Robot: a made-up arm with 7 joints. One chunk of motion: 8 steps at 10 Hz.
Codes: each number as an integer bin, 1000 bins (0 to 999) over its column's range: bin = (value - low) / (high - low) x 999, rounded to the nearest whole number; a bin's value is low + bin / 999 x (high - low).
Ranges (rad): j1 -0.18..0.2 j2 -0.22..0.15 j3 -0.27..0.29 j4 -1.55..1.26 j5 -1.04..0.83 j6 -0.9..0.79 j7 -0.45..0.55
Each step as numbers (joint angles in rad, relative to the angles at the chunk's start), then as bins.
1 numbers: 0.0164 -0.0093 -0.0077 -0.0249 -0.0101 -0.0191 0.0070
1 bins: 516 569 468 542 550 521 457
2 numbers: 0.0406 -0.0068 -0.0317 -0.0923 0.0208 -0.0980 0.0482
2 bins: 580 576 425 518 567 474 498
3 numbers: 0.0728 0.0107 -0.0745 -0.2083 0.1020 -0.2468 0.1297
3 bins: 665 623 349 477 610 386 579
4 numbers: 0.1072 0.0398 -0.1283 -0.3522 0.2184 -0.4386 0.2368
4 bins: 755 701 253 426 672 273 686
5 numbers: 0.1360 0.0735 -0.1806 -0.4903 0.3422 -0.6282 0.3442
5 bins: 831 792 159 377 738 161 793
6 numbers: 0.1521 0.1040 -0.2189 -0.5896 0.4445 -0.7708 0.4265
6 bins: 873 875 91 341 793 76 876
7 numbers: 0.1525 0.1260 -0.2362 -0.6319 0.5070 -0.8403 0.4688
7 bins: 874 934 60 326 826 35 918
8 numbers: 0.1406 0.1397 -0.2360 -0.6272 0.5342 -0.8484 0.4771
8 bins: 843 971 61 328 841 31 926
